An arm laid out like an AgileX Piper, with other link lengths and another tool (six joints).
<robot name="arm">
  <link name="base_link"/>
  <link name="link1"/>
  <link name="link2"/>
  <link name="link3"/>
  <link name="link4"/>
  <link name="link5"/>
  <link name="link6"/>
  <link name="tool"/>
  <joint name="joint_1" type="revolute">
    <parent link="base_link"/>
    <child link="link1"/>
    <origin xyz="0 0 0.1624" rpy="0 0 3.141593"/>
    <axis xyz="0 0 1"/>
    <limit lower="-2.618" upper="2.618"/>
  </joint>
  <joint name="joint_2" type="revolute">
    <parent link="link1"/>
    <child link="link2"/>
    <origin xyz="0 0 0" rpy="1.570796 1.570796 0"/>
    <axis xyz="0 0 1"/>
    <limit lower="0" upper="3.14"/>
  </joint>
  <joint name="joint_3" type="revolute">
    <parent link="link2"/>
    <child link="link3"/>
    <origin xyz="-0.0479 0.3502 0" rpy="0 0 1.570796"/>
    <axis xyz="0 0 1"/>
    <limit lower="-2.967" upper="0"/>
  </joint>
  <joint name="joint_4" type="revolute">
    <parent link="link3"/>
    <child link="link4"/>
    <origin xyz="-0.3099 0.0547 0" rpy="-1.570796 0 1.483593"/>
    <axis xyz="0 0 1"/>
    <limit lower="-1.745" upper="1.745"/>
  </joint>
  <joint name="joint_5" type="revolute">
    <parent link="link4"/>
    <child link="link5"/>
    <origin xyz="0 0 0" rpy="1.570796 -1.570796 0"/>
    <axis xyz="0 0 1"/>
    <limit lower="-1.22" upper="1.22"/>
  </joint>
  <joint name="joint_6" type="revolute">
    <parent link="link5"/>
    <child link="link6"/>
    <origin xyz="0.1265 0 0" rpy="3.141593 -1.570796 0"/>
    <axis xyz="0 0 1"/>
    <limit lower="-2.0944" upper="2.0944"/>
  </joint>
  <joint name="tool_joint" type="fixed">
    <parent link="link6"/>
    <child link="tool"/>
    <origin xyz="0.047 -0.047 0.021" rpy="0.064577 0 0.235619"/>
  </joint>
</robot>
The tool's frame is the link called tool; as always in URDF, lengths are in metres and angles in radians.
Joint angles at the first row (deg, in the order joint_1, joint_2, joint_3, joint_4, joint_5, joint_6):
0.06 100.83 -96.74 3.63 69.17 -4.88
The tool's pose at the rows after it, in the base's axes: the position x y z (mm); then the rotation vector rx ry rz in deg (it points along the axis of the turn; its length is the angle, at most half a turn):
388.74 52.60 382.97 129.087 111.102 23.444
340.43 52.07 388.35 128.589 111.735 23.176
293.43 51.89 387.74 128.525 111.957 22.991
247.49 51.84 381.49 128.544 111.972 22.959
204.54 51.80 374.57 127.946 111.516 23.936
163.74 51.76 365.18 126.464 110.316 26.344
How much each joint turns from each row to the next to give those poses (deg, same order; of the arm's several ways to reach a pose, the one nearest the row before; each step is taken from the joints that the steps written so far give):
0.00 -7.07 8.01 -0.01 0.00 -0.45
0.00 -7.79 7.95 0.01 0.00 -0.55
0.00 -7.55 7.64 0.00 0.05 -0.15
0.00 -7.51 7.54 0.00 0.00 0.00
0.00 -7.56 6.62 0.00 0.00 0.00
0.00 -8.10 6.33 -0.01 -0.58 0.00

